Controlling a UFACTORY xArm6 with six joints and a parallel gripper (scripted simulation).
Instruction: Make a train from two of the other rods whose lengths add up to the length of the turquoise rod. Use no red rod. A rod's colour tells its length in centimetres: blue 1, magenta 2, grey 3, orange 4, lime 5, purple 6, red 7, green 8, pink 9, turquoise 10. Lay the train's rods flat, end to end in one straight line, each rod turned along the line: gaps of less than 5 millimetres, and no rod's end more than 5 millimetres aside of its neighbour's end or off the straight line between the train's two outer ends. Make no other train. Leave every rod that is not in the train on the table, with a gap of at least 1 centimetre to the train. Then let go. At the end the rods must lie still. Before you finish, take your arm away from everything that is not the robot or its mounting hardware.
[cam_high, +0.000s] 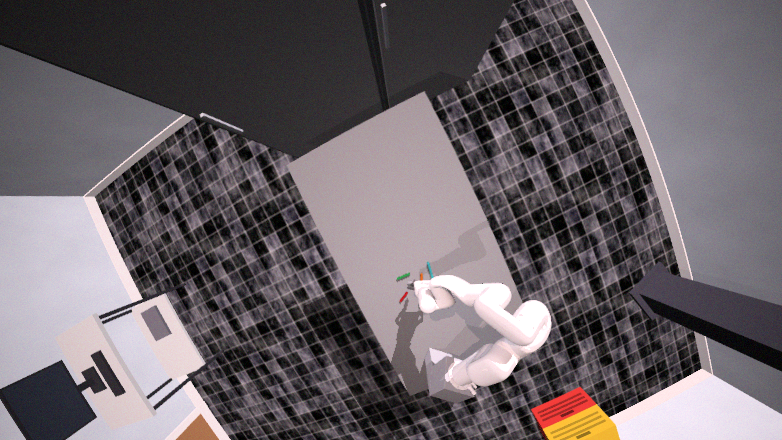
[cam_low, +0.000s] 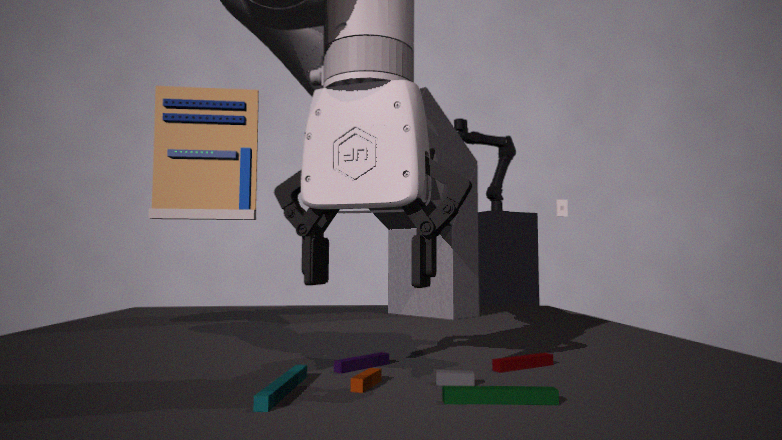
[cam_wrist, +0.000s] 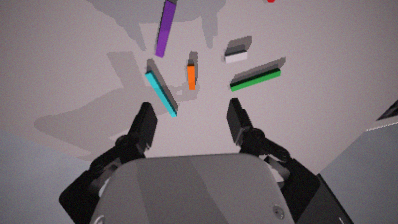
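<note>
Right now my hand is 80 mm above the orange rod. The rest, counted from my hand: turquoise rod 80 mm below, 60 mm to the right, 10 mm behind; then grey rod 80 mm below, 70 mm to the left, 20 mm ahead; then purple rod 80 mm below, 70 mm behind, 20 mm to the left.
</note>
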